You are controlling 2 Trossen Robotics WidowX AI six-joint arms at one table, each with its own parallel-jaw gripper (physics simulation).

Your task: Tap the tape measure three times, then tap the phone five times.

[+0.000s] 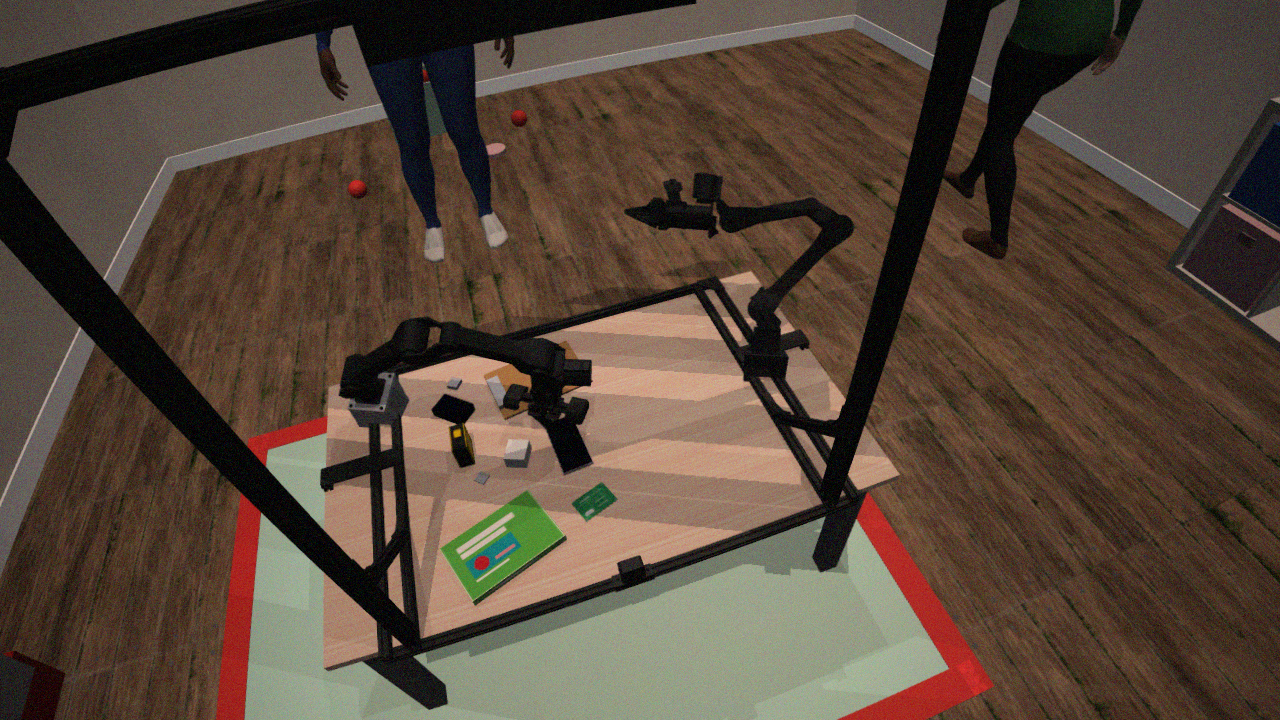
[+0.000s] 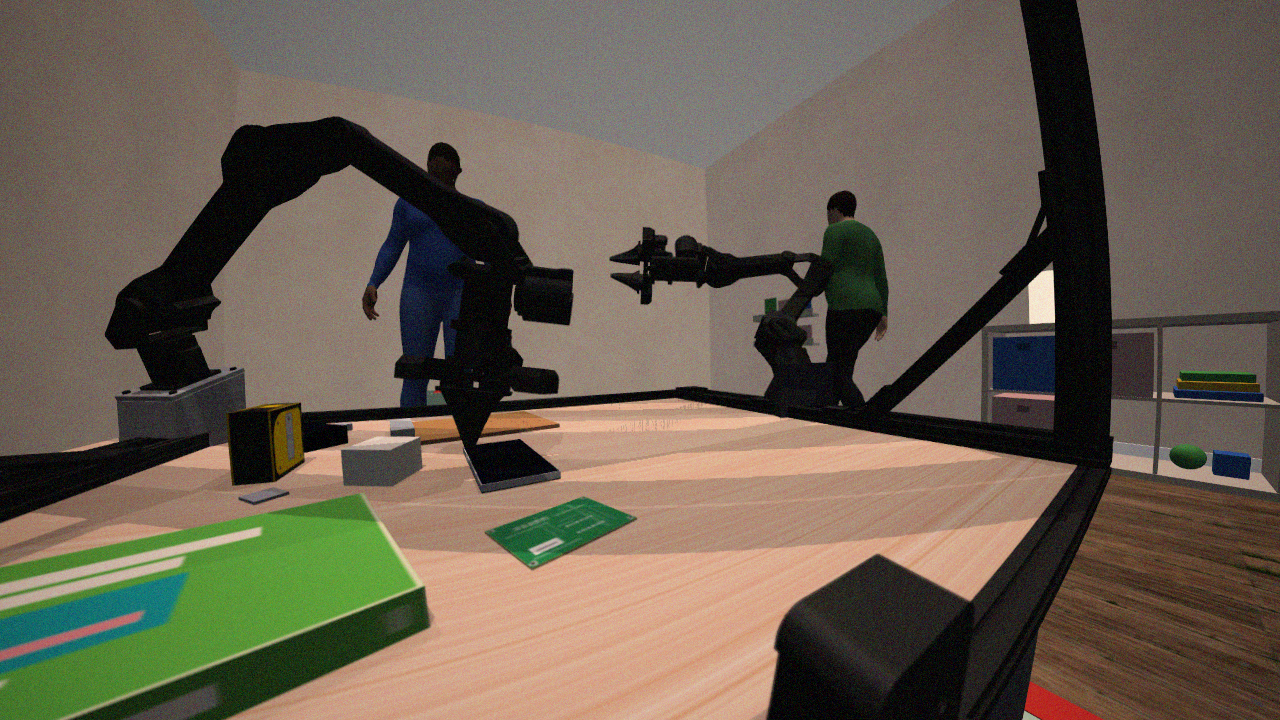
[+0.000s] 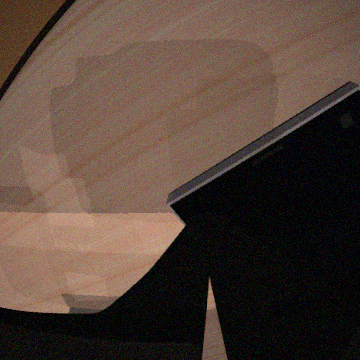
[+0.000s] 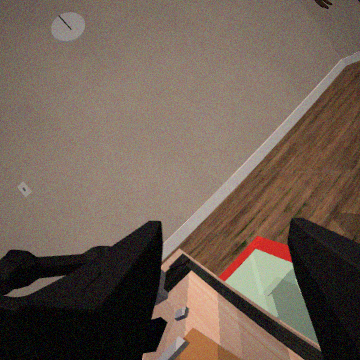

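The phone [image 1: 575, 454] [image 2: 516, 463] [image 3: 300, 165] lies flat, black screen up, near the middle of the table. My left gripper [image 1: 555, 424] [image 2: 469, 444] [image 3: 206, 225] is shut with nothing held, pointing down, its tips at the back left part of the phone; they look to be at its surface, but exact contact cannot be told. The black and yellow tape measure [image 1: 460, 445] [image 2: 265, 443] stands upright at the left. My right gripper [image 1: 628, 213] [image 2: 612, 267] [image 4: 226, 231] is open and empty, high beyond the table's back edge.
A grey block [image 1: 517, 453] [image 2: 380, 462] stands between tape measure and phone. A green circuit board [image 1: 594, 501] [image 2: 562, 530] and a green box [image 1: 537, 528] [image 2: 295, 573] lie nearer the front. A black object [image 1: 452, 409] and a brown board [image 2: 519, 422] lie behind.
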